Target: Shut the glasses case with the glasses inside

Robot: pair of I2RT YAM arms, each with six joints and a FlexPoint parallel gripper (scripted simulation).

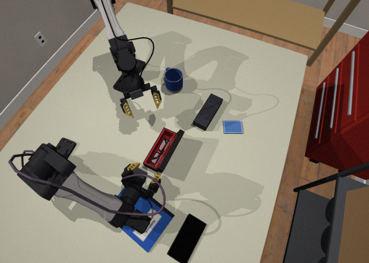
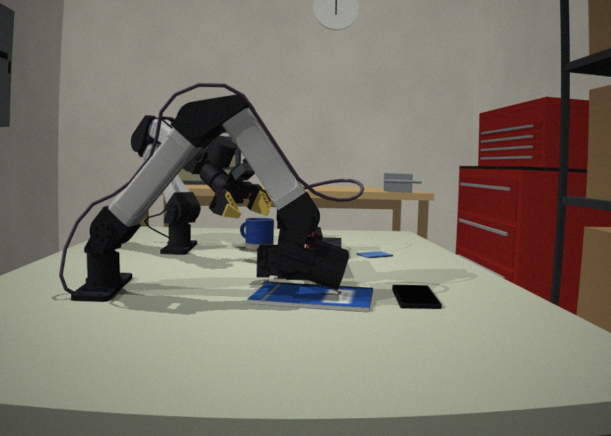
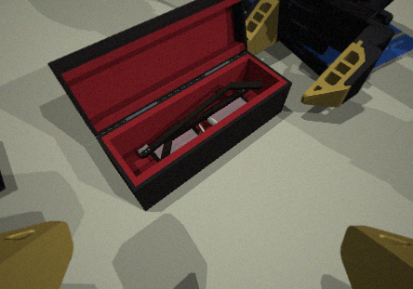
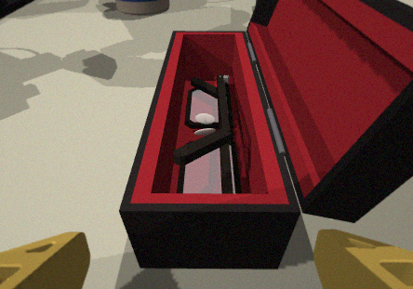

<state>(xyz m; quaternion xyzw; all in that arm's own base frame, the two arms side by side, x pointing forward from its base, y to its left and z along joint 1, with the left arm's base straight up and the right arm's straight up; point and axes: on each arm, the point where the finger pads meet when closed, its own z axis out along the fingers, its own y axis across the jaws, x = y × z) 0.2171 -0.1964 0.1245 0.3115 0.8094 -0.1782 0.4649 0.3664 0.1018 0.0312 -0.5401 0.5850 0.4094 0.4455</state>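
Observation:
The dark glasses lies 90 mm to the left of my right hand and 10 mm below it. From my right hand the other things lie so: case lid: 100 mm to the left, 50 mm ahead, 30 mm above; dark box: 340 mm to the left, 80 mm ahead, 10 mm below; glasses case: 100 mm to the left, 20 mm ahead, 10 mm above.
Now: the case lid 16 cm ahead of my left hand, 7 cm to the right of it and 6 cm below it. Round my left hand: glasses case (13 cm ahead, 7 cm to the right, 8 cm below); blue mug (2 cm behind, 23 cm to the left, 9 cm below); dark glasses (11 cm ahead, 8 cm to the right, 11 cm below).

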